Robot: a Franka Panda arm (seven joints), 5 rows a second.
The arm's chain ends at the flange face. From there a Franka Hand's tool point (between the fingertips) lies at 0.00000 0.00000 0.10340 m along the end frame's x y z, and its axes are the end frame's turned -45 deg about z.
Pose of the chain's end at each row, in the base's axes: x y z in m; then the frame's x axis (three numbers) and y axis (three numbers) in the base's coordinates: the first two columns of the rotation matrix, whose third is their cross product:
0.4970 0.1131 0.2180 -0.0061 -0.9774 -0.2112 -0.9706 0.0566 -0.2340
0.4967 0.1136 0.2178 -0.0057 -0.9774 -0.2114 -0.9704 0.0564 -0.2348
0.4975 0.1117 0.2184 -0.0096 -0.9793 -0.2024 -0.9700 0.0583 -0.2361
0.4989 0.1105 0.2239 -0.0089 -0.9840 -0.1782 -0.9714 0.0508 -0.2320
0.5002 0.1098 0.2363 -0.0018 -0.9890 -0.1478 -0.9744 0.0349 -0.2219
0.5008 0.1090 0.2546 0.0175 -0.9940 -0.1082 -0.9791 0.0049 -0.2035
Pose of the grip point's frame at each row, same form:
0.5219 0.1341 0.1199 0.6820 -0.7311 0.0161 -0.6906 -0.6511 -0.3148
0.5217 0.1347 0.1197 0.6821 -0.7310 0.0165 -0.6902 -0.6512 -0.3155
0.5226 0.1318 0.1201 0.6791 -0.7337 0.0238 -0.6927 -0.6512 -0.3101
0.5234 0.1282 0.1250 0.6806 -0.7317 0.0380 -0.6932 -0.6599 -0.2901
0.5234 0.1246 0.1366 0.6877 -0.7240 0.0524 -0.6903 -0.6747 -0.2614
0.5218 0.1203 0.1540 0.7047 -0.7063 0.0674 -0.6800 -0.6994 -0.2204

